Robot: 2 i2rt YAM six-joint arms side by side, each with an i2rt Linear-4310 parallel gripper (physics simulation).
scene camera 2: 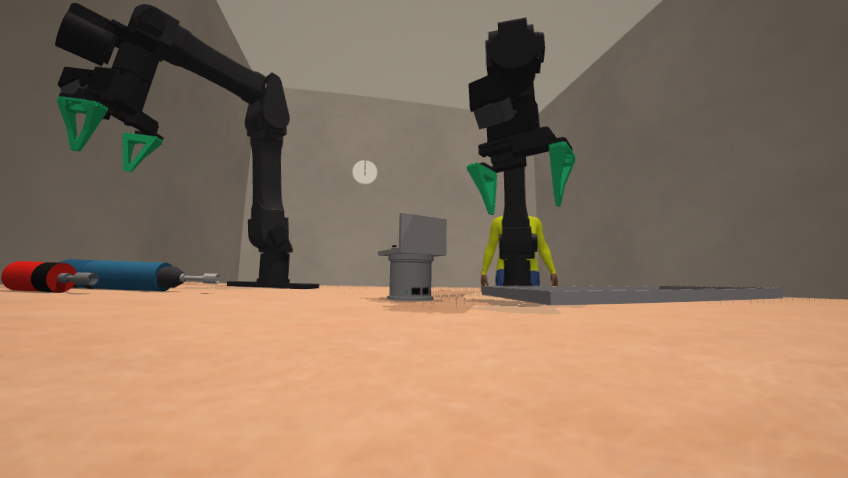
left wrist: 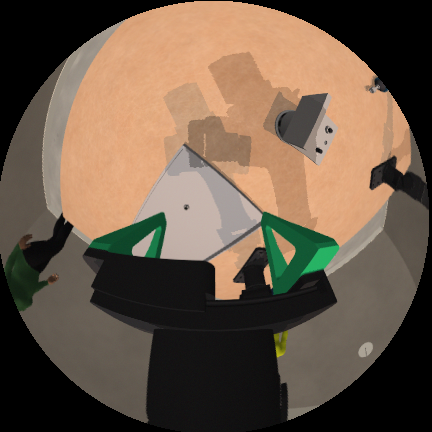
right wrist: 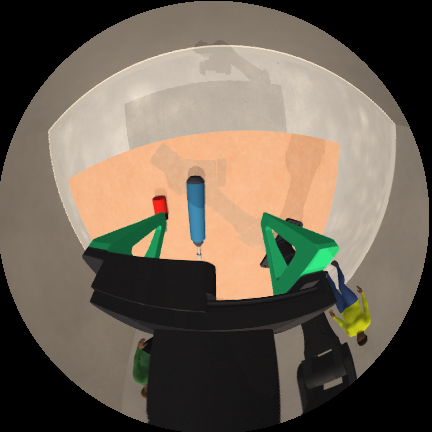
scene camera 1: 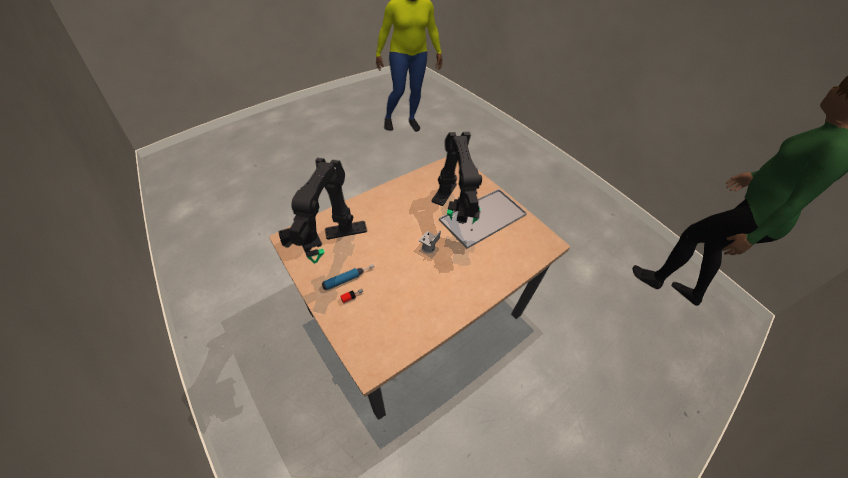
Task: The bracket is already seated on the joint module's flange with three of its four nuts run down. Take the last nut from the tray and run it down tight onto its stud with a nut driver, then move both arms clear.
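Where they show: left gripper, fingertip midpoint: [scene camera 2: 522, 210] [left wrist: 213, 216]; right gripper, fingertip midpoint: [scene camera 2: 103, 162] [right wrist: 213, 216] [scene camera 1: 311, 254]; left arm's base at its link origin: [left wrist: 251, 266] [scene camera 1: 444, 192]; right arm's base at its link origin: [scene camera 2: 273, 287] [left wrist: 383, 170] [right wrist: 280, 245] [scene camera 1: 346, 230].
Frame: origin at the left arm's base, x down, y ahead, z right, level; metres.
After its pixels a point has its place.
Note:
The last nut [scene camera 1: 472, 229] @(y 0.229, x -0.009, z 0.185 m) [left wrist: 186, 207] @(y 0.224, x -0.009, z 0.188 m) lies on the pale tray [scene camera 1: 504, 204] @(y 0.321, x -0.004, z -0.073 m) [scene camera 2: 593, 295] @(y 0.274, x -0.011, z 0.255 m) [left wrist: 170, 180] @(y 0.260, x -0.004, z 0.236 m). My left gripper [scene camera 1: 463, 219] @(y 0.188, x -0.126, z 0.267 m) [scene camera 2: 524, 210] @(y 0.188, x -0.126, z 0.267 m) [left wrist: 213, 216] @(y 0.188, x -0.126, z 0.267 m) is open and empty above the tray. The bracket [scene camera 1: 437, 238] @(y 0.120, x -0.086, z 0.382 m) [scene camera 2: 423, 234] @(y 0.118, x -0.085, z 0.391 m) [left wrist: 306, 120] @(y 0.119, x -0.095, z 0.385 m) sits on the upright joint module [scene camera 1: 428, 247] @(y 0.093, x -0.039, z 0.411 m) [scene camera 2: 409, 277] @(y 0.106, x -0.030, z 0.403 m); its upright plate partly hides the flange fasteners in the left wrist view. My right gripper [scene camera 1: 315, 256] @(y -0.248, x -0.204, z 0.779 m) [scene camera 2: 102, 160] @(y -0.248, x -0.204, z 0.779 m) [right wrist: 213, 216] @(y -0.248, x -0.204, z 0.779 m) is open and empty, high near a blue driver [scene camera 1: 342, 279] @(y -0.156, x -0.035, z 0.736 m) [scene camera 2: 118, 274] @(y -0.138, x -0.022, z 0.721 m) [right wrist: 196, 210] @(y -0.179, x -0.041, z 0.738 m) lying flat.
A short red driver [scene camera 1: 347, 296] @(y -0.093, x -0.032, z 0.794 m) [scene camera 2: 20, 276] @(y -0.085, x -0.017, z 0.800 m) [right wrist: 159, 205] @(y -0.110, x -0.033, z 0.796 m) lies beside the blue one. The bracket and module stand between the tray and the drivers. A person in green [scene camera 1: 789, 160] and a person in yellow [scene camera 1: 409, 29] stand off the table.

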